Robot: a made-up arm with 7 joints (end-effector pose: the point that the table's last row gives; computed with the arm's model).
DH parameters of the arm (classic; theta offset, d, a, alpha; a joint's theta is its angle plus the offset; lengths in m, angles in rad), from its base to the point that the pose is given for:
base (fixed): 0 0.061 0 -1.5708
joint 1: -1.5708 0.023 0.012 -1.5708
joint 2: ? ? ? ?
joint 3: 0 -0.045 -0.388 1.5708
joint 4: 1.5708 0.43 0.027 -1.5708
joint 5: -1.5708 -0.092 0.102 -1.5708
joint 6: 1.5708 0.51 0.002 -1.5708
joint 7: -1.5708 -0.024 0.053 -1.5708
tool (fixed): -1.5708 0.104 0 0
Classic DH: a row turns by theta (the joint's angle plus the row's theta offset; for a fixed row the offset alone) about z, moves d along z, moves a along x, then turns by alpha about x.
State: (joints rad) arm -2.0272 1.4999 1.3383 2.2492 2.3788 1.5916 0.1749
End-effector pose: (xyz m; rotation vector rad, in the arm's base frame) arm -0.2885 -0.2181 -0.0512 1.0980 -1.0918 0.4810
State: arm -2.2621 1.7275 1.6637 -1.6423 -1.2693 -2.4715 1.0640
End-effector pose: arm 0.2160 -1.1223 0.1383 -2.4533 0.3553 0.1627
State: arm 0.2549 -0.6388 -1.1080 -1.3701 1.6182 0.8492 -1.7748
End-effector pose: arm 0.5316 0.1463 0.2332 -0.5609 0.8632 0.6048
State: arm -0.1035 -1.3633 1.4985 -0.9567 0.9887 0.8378 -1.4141
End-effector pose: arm 0.2748 0.2856 -0.0125 -0.0860 2.1281 -1.3557
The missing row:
joint 2: 0 0.204 0.239 1.5708
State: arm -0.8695 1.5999 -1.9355 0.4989 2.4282 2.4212 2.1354
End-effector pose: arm 0.3979 -0.1796 0.2682 0.1620 -0.7500 -1.0354
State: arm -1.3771 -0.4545 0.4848 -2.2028 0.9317 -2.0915 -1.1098
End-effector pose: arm -0.3039 -0.2376 0.3229 0.4920 -0.1791 -2.0592
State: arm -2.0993 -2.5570 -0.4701 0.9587 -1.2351 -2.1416 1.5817
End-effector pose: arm -0.1714 -0.2595 -0.4825 -0.5420 0.0551 0.0879
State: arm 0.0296 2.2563 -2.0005 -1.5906 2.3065 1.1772 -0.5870
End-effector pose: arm 0.8289 -0.3306 -0.4671 -2.4008 0.6659 -1.4985
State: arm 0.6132 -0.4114 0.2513 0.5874 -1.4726 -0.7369 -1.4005
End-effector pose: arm -0.6366 0.0700 0.7295 -0.7004 -0.2826 1.6656
